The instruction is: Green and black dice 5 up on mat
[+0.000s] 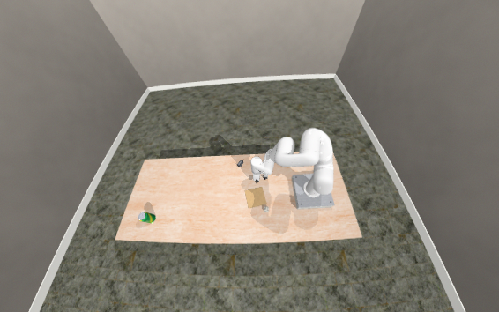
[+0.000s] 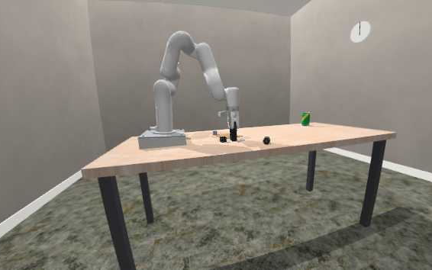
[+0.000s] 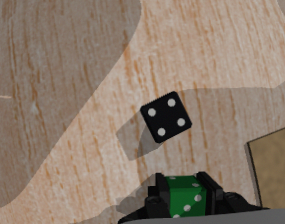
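The black die is 60 mm behind my hand, 20 mm to the right of it and 10 mm below it. Also, from my hand: green die: 10 mm below; dark tool: 150 mm ahead, 130 mm to the right; tan mat: 150 mm to the left, 20 mm below.
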